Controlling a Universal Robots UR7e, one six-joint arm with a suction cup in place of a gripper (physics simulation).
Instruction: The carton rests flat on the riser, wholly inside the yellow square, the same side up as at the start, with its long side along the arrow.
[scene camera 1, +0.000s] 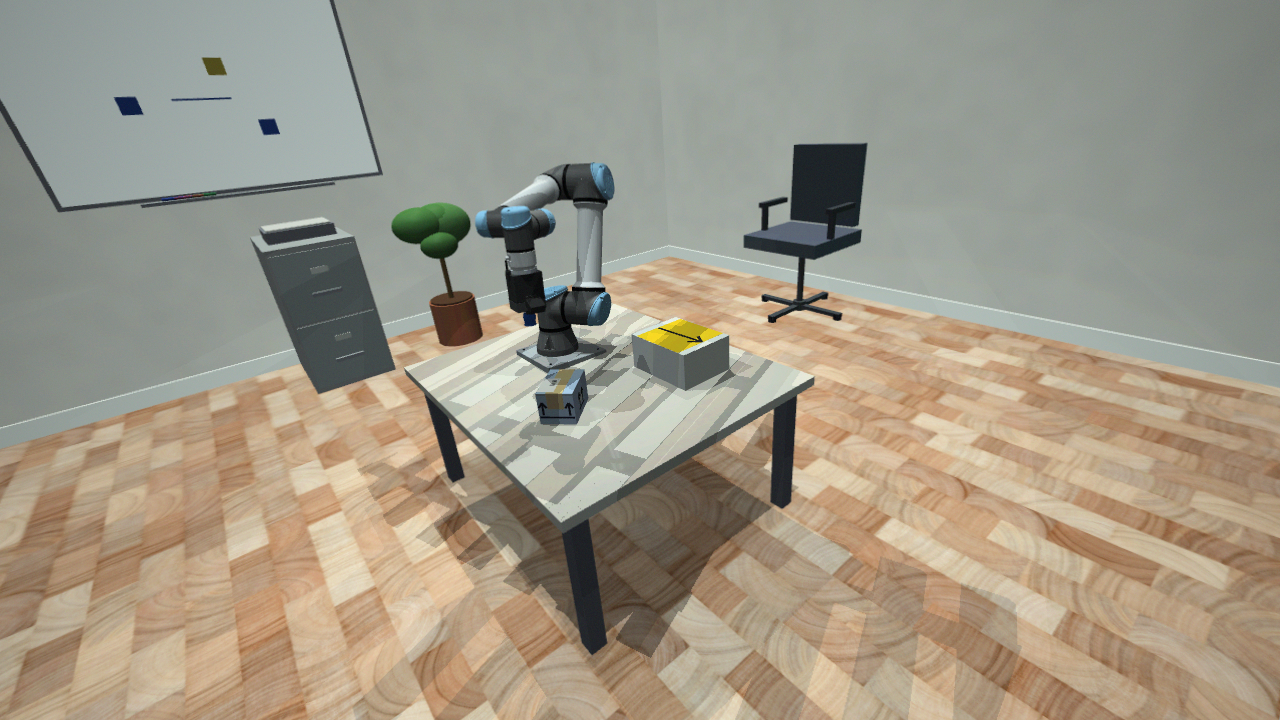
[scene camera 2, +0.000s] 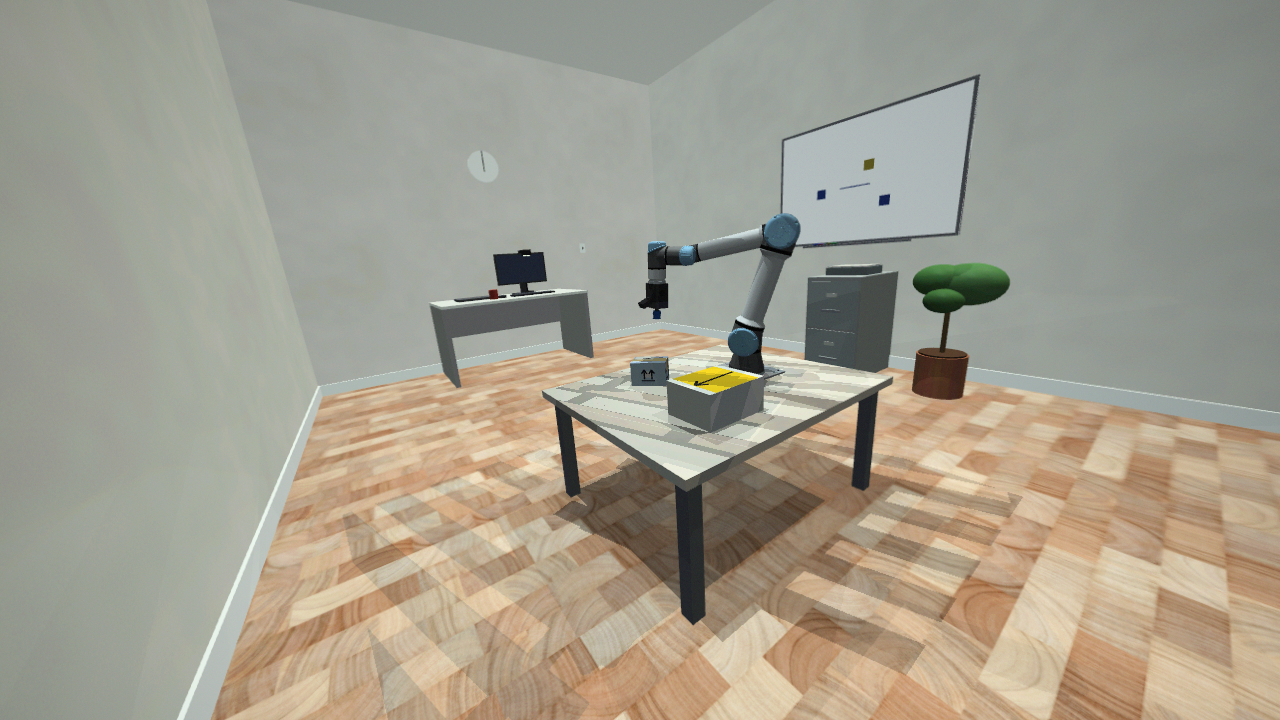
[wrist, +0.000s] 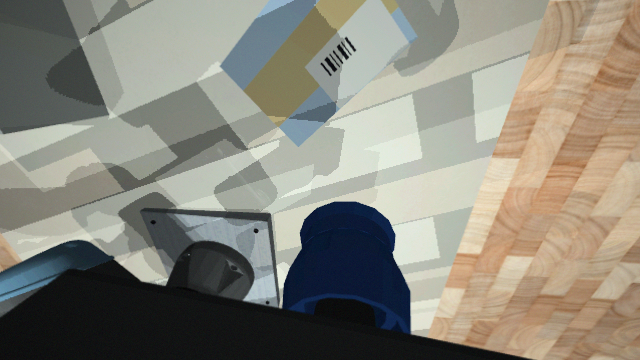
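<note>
The blue-grey carton (scene camera 1: 561, 407) (scene camera 2: 648, 372) (wrist: 300, 65) stands flat on the table, beside the riser and apart from it. Up-arrows show on its sides, with tan tape and a white barcode label on top. The light grey riser (scene camera 1: 657, 362) (scene camera 2: 693, 405) (wrist: 30, 35) bears the yellow square (scene camera 1: 662, 341) (scene camera 2: 729, 385) with a black arrow (scene camera 1: 680, 334) (scene camera 2: 713, 378); no carton is on it. My gripper, a dark blue suction cup (scene camera 1: 529, 319) (scene camera 2: 657, 314) (wrist: 348, 220), points down, holds nothing, and hangs above the carton's height, off to one side of it.
The arm's base plate (scene camera 1: 528, 354) (wrist: 260, 245) is fixed to the table (scene camera 1: 581, 497) (scene camera 2: 617, 429) near the carton and riser. A filing cabinet (scene camera 1: 331, 313) (scene camera 2: 845, 322), a potted plant (scene camera 1: 456, 319) (scene camera 2: 939, 373), an office chair (scene camera 1: 801, 237) and a desk (scene camera 2: 501, 317) stand on the floor away from it.
</note>
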